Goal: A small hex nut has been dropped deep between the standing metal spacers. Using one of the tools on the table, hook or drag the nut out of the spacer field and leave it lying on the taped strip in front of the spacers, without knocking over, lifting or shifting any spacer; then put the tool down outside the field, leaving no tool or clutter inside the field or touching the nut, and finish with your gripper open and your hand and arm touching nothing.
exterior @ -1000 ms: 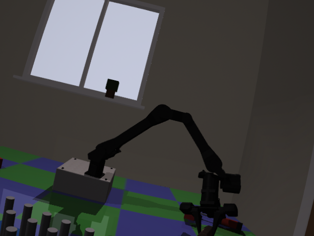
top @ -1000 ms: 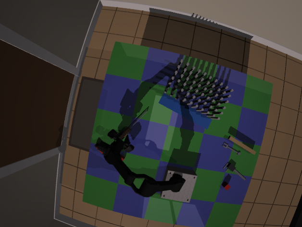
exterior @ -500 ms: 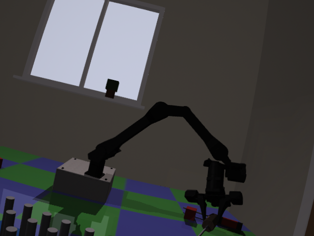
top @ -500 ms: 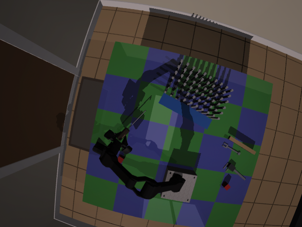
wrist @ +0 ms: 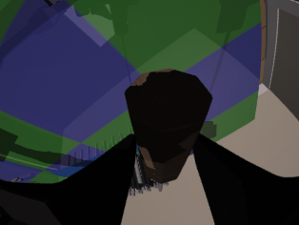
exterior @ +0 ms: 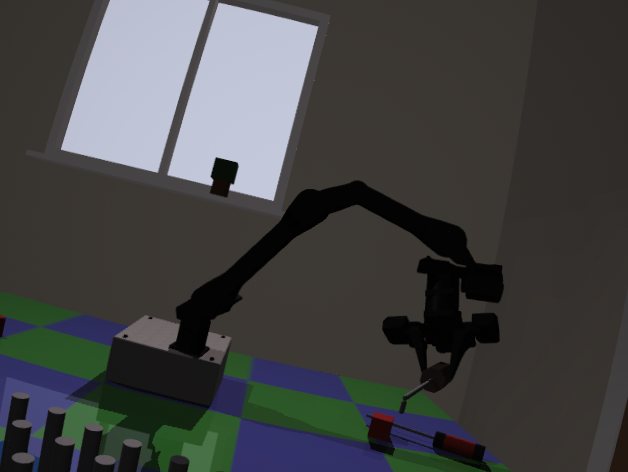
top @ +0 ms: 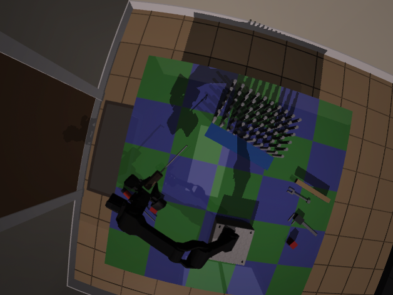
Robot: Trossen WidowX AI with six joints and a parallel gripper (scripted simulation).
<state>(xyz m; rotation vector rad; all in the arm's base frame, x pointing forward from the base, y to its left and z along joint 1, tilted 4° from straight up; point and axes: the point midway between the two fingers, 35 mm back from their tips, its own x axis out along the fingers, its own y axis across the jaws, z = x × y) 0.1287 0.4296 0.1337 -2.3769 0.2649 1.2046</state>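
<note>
Right now my gripper tip is 340 mm to the left of the blue taped strip, 290 mm short of it and 170 mm above it.
</note>
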